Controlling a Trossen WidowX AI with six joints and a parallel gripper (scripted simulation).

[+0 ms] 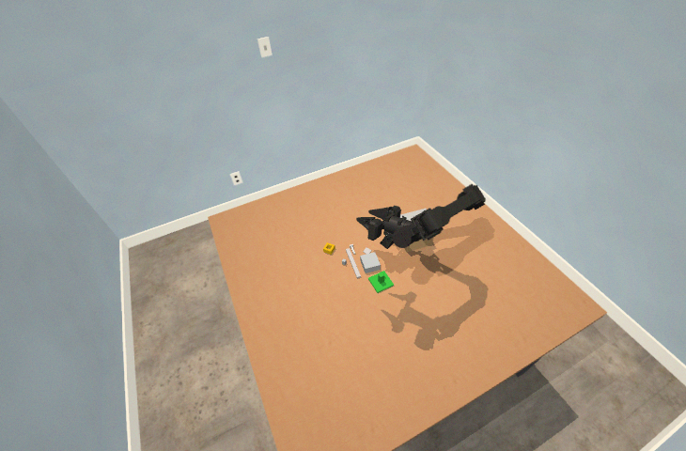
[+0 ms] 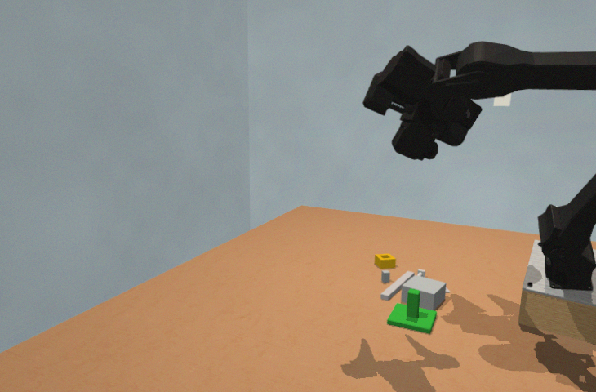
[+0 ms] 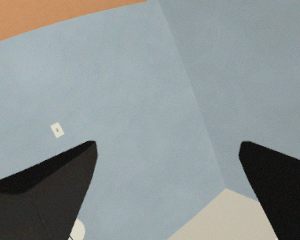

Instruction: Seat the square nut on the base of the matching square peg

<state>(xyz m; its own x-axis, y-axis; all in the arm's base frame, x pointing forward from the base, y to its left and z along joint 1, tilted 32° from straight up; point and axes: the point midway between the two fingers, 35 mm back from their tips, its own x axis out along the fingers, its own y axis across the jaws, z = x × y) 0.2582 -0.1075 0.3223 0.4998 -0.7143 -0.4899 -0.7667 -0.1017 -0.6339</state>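
Right now the small grey cube is 380 mm below my hand, 140 mm to the right of it and 50 mm ahead of it. The rest, counted from my hand: grey bar 390 mm below, 120 mm to the right, 20 mm ahead; then grey block 380 mm below, 70 mm to the right, 40 mm behind.
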